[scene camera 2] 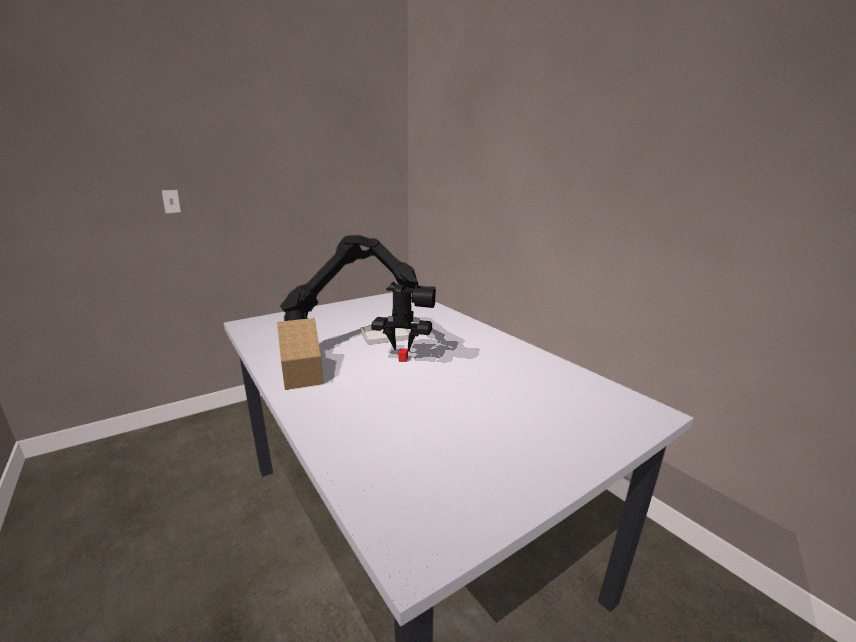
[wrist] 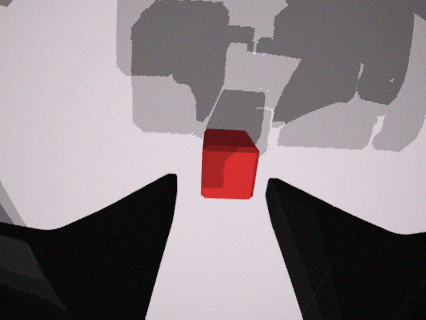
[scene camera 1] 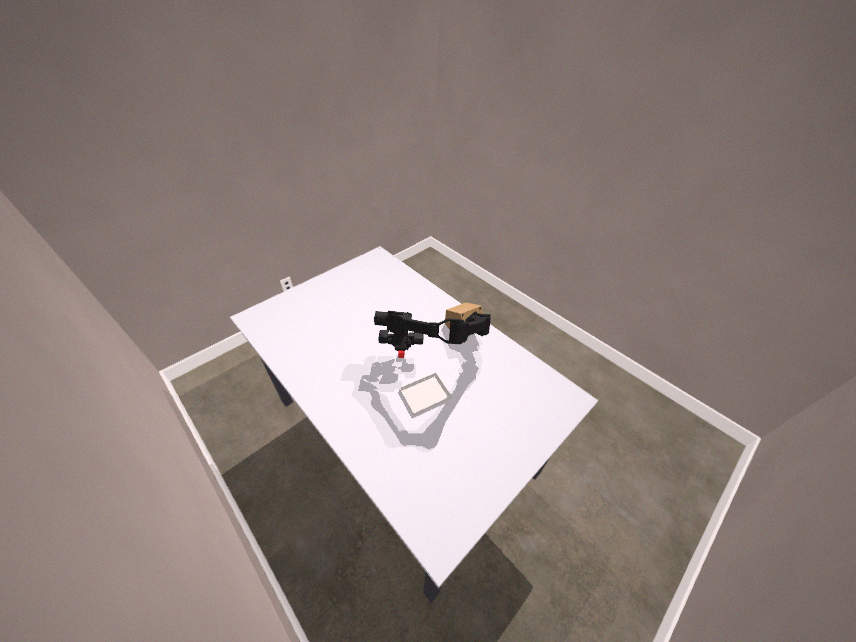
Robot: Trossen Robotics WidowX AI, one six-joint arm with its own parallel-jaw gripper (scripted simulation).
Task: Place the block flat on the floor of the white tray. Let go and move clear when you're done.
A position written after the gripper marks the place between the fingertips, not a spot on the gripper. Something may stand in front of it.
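Scene camera 2 gives you the gripper [scene camera 2: 401, 350]. In the wrist view there's a red block [wrist: 230, 158], and you get the gripper [wrist: 222, 185] there too.
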